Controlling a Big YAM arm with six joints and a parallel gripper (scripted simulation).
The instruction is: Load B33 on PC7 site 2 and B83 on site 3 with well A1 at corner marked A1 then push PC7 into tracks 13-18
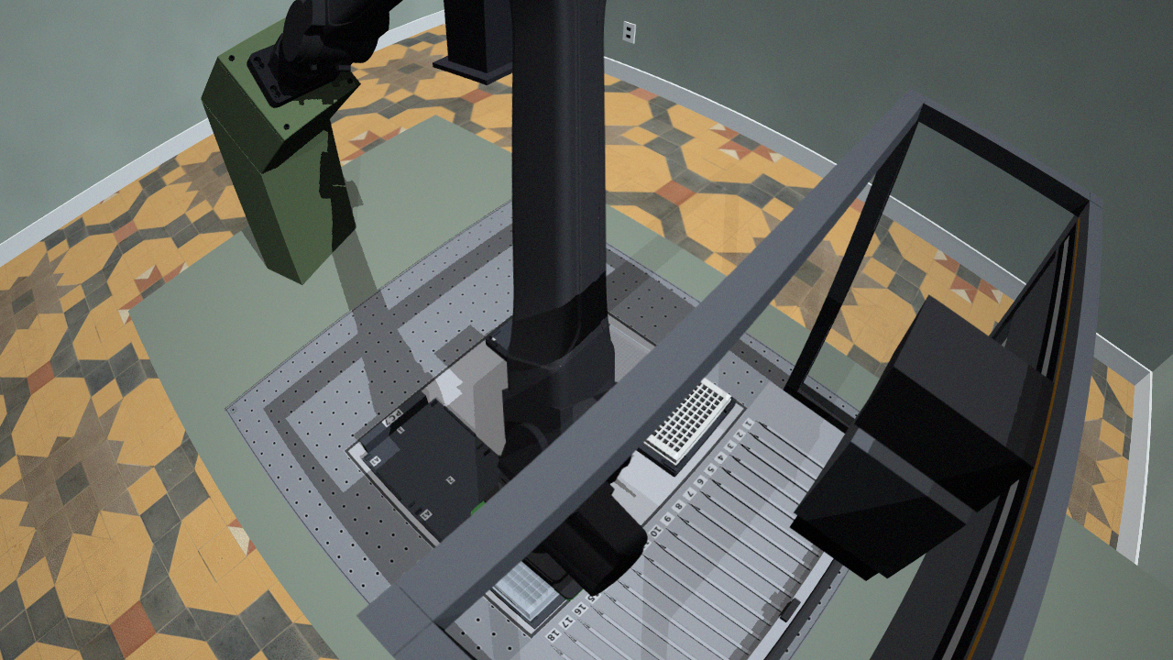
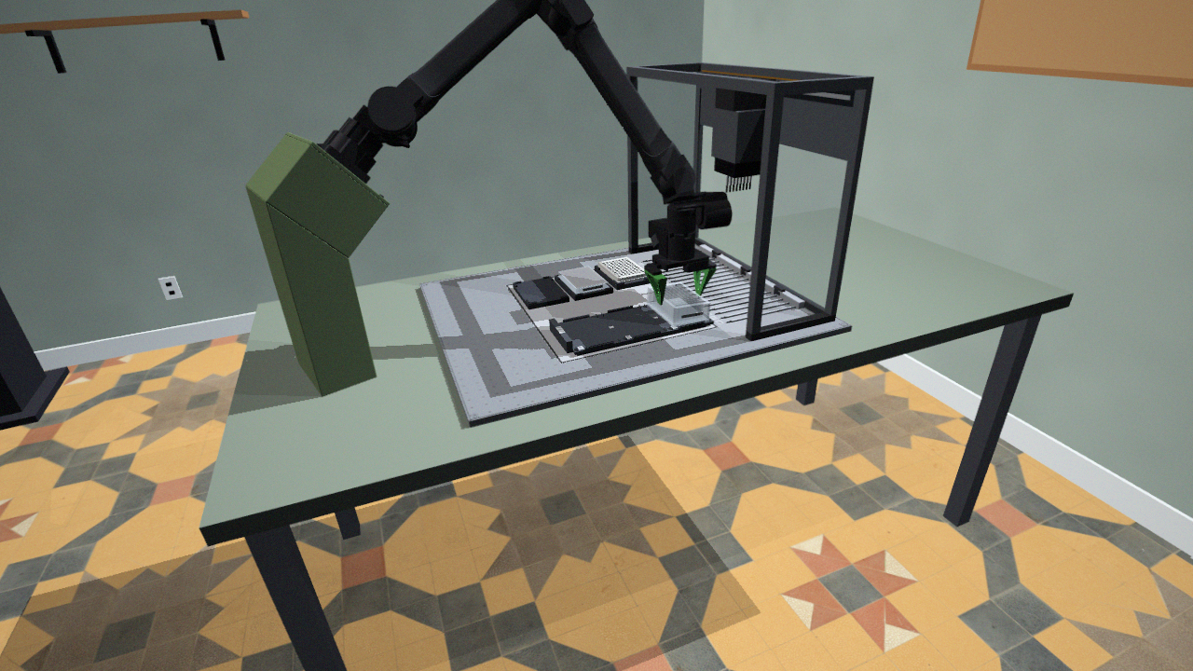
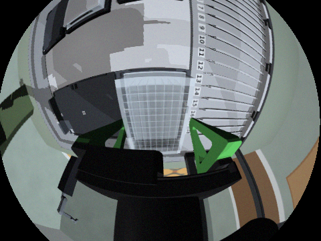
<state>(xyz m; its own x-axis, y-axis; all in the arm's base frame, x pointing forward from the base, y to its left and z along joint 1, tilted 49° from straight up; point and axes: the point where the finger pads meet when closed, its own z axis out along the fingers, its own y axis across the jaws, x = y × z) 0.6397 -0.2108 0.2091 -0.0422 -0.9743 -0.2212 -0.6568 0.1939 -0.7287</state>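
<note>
My gripper is now 30 mm above the clear deep-well block B83. Round my hand: dark plate carrier PC7: 110 mm behind, 30 mm below, 10 mm to the left; then 384-well plate B33: 260 mm to the left, 110 mm behind, 30 mm below; then white 96-well plate B38: 270 mm to the left, 30 mm below.
</note>
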